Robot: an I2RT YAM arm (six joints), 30 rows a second.
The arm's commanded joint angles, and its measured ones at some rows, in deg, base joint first. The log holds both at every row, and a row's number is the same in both.
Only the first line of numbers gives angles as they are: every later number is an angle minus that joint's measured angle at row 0.
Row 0, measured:
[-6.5 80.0 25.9 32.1 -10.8 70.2]
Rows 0 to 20, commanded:
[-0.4 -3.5 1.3 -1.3 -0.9 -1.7]
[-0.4 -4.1 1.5 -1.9 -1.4 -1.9]
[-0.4 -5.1 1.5 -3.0 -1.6 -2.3]
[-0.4 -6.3 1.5 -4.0 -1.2 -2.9]
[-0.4 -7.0 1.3 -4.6 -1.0 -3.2]
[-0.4 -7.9 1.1 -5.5 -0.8 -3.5]
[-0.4 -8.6 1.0 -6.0 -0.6 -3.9]
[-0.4 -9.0 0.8 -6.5 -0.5 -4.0]
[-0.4 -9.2 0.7 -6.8 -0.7 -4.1]
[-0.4 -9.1 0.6 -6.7 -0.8 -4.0]
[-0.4 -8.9 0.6 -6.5 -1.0 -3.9]
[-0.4 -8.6 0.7 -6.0 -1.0 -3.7]
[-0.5 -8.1 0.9 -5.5 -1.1 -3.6]
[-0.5 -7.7 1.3 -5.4 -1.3 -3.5]
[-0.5 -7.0 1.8 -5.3 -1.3 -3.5]
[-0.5 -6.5 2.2 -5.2 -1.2 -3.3]
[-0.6 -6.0 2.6 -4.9 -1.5 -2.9]
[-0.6 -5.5 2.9 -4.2 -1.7 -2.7]
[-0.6 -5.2 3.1 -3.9 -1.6 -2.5]
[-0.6 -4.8 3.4 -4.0 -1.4 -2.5]
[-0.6 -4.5 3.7 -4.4 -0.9 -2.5]
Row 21, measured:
[-0.3 -4.7 1.0 -6.6 -1.0 -2.1]
